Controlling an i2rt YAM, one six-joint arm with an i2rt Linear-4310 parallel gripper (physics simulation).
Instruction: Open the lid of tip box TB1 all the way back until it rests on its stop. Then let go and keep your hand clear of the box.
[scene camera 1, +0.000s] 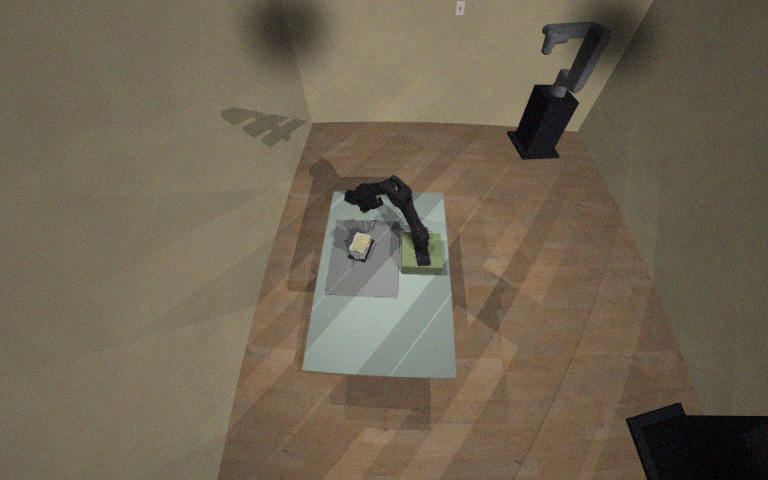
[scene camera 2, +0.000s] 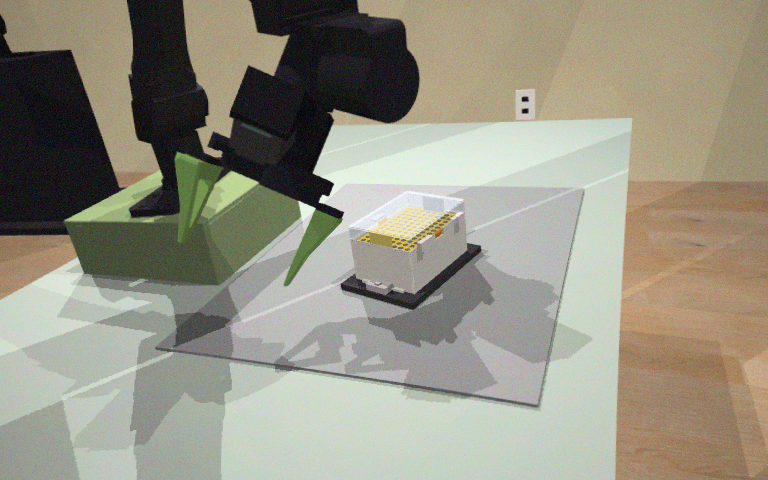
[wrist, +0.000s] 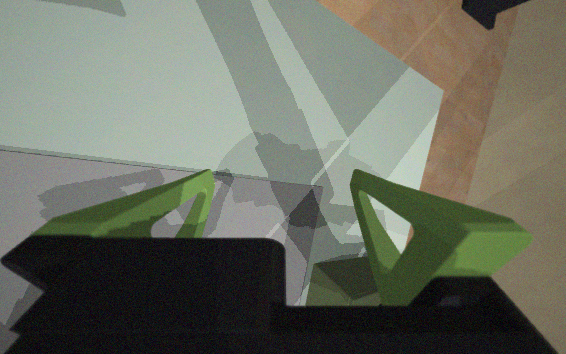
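Seen in the pictures: gripper, fingertip midpoint: (scene camera 1: 376, 206) (scene camera 2: 234, 264) (wrist: 282, 177); arm's base, origin of the base link: (scene camera 1: 421, 249).
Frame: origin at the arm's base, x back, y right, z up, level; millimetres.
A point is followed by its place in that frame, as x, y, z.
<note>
The tip box (scene camera 1: 360, 245) @(-332, 71, -7) (scene camera 2: 390, 267) @(-320, 153, -49) is a whitish box with a yellow perforated tip rack inside, on a thin black base (scene camera 2: 416, 302) @(-352, 178, -79). Its clear lid (scene camera 2: 408, 210) @(-333, 87, -7) is closed over the rack. An orange mark shows on one side of the box, and a small grey tab at the foot of one end. The label TB1 cannot be read. My gripper (scene camera 2: 233, 263) @(-221, 307, 37) (wrist: 282, 177) @(-221, 307, 37) has its green fingers wide apart with nothing between them. It hangs above the table, apart from the box, to its left in the scene camera 2 view. The box does not show in the wrist view.
The box and base are on a thin grey mat (scene camera 1: 362, 283) @(-340, -127, -85) (scene camera 2: 509, 362) @(-453, 270, -85) (wrist: 30, 175) @(-393, 294, -85) on the pale green table (scene camera 1: 379, 339) @(-276, -440, -88) (scene camera 2: 396, 441) @(-367, 375, -87) (wrist: 125, 90) @(-326, 372, -88). The arm stands on a green block (scene camera 1: 421, 270) @(-12, -106, -41) (scene camera 2: 147, 251) @(11, 116, -45) (wrist: 330, 290) @(-90, 115, -40) beside the mat. A second grey arm on a black pedestal (scene camera 1: 544, 121) stands on the floor beyond.
</note>
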